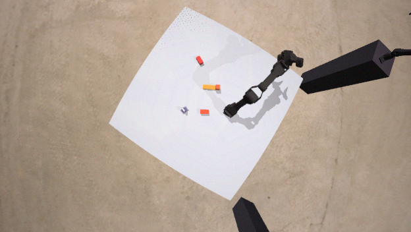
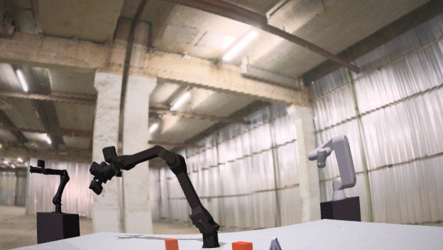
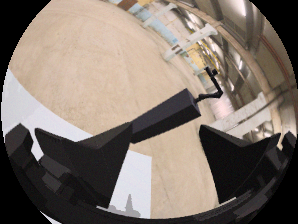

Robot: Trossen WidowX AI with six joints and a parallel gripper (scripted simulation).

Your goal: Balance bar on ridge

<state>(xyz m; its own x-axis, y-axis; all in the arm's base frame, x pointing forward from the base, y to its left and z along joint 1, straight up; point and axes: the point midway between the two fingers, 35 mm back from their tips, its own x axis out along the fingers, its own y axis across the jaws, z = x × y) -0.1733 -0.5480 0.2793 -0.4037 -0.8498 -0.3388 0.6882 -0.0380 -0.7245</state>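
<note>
Right now the yellow bar is 470 mm to the left of my gripper tip, 390 mm ahead of it and 250 mm below it.
</note>
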